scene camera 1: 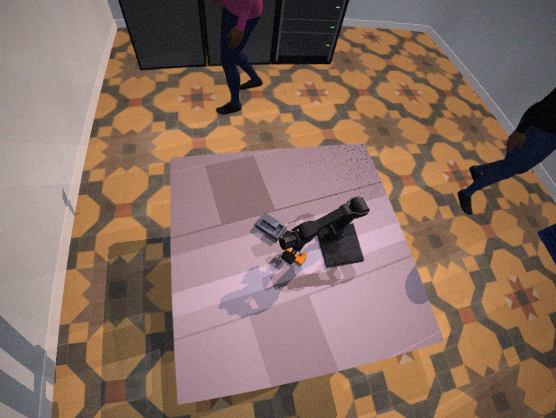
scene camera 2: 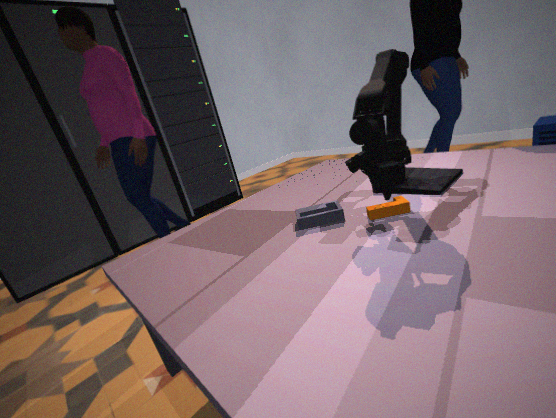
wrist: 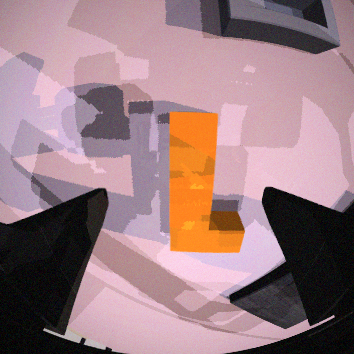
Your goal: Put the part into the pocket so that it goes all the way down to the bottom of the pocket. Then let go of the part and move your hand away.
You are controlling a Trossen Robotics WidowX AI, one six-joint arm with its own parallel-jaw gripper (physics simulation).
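Places are measured from the arm's base along level axes (x ahead, y left, z up), in metres.
Pixels of known places: gripper, fingertip midpoint: (scene camera 1: 292, 252) (scene camera 2: 381, 196) (wrist: 186, 195); arm's base, origin of the base link: (scene camera 1: 331, 235).
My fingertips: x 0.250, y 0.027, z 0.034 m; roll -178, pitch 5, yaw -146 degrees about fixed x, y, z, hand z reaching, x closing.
Note:
For each thing: its top centre in the pictures, then the offset to it from my fingertips. Level surfaces: height alone.
- orange L-shaped part, middle of its top: (wrist: 211, 194) (scene camera 2: 385, 202) (scene camera 1: 295, 253) 0.021 m back, 0.001 m left, 0.028 m down
- grey block with the pocket, middle of its top: (scene camera 2: 317, 209) (scene camera 1: 271, 225) 0.042 m ahead, 0.186 m right, 0.022 m down
- pink table, its level: 0.058 m down
The orange L-shaped part (scene camera 1: 300, 258) (scene camera 2: 387, 209) (wrist: 192, 175) lies flat on the table. In the wrist view its long leg runs up and down, with the short foot pointing right at the lower end. The grey block with the pocket (scene camera 1: 270, 227) (scene camera 2: 321, 218) (wrist: 280, 35) sits apart from the part, at the upper right of the wrist view, partly cut off. My gripper (scene camera 1: 293, 252) (scene camera 2: 388, 196) (wrist: 186, 195) is open above the part. In the wrist view one finger is on each side of the part, with gaps between; the exact height is unclear.
The arm's dark base plate (scene camera 1: 344, 250) (scene camera 2: 435, 181) (wrist: 275, 301) stands on the pink table (scene camera 1: 220, 365) (scene camera 2: 260, 350) near the part. Shadows of the arm fall across the table. Two people and dark server cabinets (scene camera 1: 170, 35) (scene camera 2: 60, 125) stand beyond the table.

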